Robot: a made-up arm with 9 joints.
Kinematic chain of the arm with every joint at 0, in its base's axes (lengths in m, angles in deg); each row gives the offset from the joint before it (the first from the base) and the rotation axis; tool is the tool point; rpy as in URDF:
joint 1: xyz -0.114 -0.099 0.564 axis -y
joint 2: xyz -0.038 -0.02 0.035 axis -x
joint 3: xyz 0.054 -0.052 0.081 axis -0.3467 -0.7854 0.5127
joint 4: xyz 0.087 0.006 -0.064 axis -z
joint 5: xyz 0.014 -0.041 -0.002 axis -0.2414 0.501 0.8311
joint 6: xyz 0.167 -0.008 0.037 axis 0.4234 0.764 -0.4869
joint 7: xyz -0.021 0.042 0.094 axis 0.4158 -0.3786 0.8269
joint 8: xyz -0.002 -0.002 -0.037 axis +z
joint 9: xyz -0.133 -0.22 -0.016 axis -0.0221 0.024 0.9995
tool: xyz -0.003 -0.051 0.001 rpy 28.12 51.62 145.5
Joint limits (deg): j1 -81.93..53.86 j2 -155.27..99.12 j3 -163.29..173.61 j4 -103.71..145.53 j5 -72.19..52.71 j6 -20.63..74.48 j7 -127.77..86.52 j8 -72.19..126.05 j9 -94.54..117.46
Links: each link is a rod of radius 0.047 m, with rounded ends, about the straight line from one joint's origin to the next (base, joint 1, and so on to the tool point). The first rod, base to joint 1, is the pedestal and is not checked.
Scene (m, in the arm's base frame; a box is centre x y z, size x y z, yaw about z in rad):
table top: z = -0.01
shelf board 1: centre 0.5 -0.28 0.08 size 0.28 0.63 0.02 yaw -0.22
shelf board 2: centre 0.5 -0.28 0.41 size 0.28 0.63 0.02 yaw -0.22
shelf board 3: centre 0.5 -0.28 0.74 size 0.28 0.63 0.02 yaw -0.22
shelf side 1: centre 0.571 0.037 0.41 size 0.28 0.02 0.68 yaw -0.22
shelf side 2: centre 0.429 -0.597 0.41 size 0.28 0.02 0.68 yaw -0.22
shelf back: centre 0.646 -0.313 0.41 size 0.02 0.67 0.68 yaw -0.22
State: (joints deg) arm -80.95 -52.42 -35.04 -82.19 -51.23 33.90 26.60 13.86 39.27
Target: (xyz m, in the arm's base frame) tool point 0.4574 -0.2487 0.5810
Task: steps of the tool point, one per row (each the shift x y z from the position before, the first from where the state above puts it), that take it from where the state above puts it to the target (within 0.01 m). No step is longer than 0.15 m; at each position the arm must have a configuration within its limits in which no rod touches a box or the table.
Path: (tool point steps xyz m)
1: 0.1189 -0.0263 -0.0481
2: 0.1274 -0.0270 -0.0001
3: 0.1173 -0.0272 0.0467
4: 0.0908 -0.0268 0.0858
5: 0.0523 -0.0260 0.1114
6: 0.0078 -0.0244 0.1206
7: 0.0829 0.0524 -0.0034
8: 0.0737 0.0077 0.0070
9: 0.0537 -0.0388 0.0030
10: 0.0191 -0.0726 -0.0067

